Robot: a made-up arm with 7 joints.
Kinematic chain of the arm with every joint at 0, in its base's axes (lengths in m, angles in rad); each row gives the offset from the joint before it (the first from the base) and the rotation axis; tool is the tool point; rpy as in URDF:
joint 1: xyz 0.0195 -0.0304 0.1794 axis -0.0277 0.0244 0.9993
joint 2: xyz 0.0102 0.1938 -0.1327 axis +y
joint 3: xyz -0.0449 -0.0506 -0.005 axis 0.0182 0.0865 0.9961
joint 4: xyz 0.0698 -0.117 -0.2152 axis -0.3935 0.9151 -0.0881
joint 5: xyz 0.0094 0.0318 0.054 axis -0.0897 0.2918 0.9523
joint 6: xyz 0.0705 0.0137 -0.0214 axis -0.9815 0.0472 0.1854
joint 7: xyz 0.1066 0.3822 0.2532 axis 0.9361 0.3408 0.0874
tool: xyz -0.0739 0.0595 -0.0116 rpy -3.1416 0 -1.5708
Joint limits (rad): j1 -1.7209..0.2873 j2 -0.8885..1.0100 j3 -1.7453..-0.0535 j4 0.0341..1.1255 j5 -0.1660..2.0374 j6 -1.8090..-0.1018 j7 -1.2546..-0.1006
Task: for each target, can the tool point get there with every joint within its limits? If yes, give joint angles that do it. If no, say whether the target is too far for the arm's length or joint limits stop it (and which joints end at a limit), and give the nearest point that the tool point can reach.
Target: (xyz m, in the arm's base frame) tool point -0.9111 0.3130 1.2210
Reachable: no: too far | nearest point -0.2897 0.0825 0.4454 | short by 1.020 m
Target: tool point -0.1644 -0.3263 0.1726
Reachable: yes | joints -0.8987 -0.7069 -1.0575 0.6670 0.4729 -1.4614 -0.8088
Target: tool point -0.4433 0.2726 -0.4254
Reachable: no: joint limits stop it (at a limit: joint 3, joint 4, joint 6, joint 7) | nearest point -0.3578 0.2165 -0.3409 | short by 0.133 m
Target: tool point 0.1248 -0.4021 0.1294
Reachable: yes | joints -0.4286 -0.4042 -1.2780 0.7366 0.9588 -1.2193 -0.4862
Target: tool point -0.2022 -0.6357 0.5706
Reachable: no: joint limits stop it (at a limit: joint 1, joint 2, joint 3, joint 4, joint 7) | nearest point -0.1033 -0.4992 0.3540 | short by 0.274 m
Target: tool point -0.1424 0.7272 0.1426
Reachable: no: joint limits stop it (at a limit: joint 1, joint 2, joint 3, joint 6, joint 7) | nearest point -0.0414 0.5228 0.0930 | short by 0.233 m
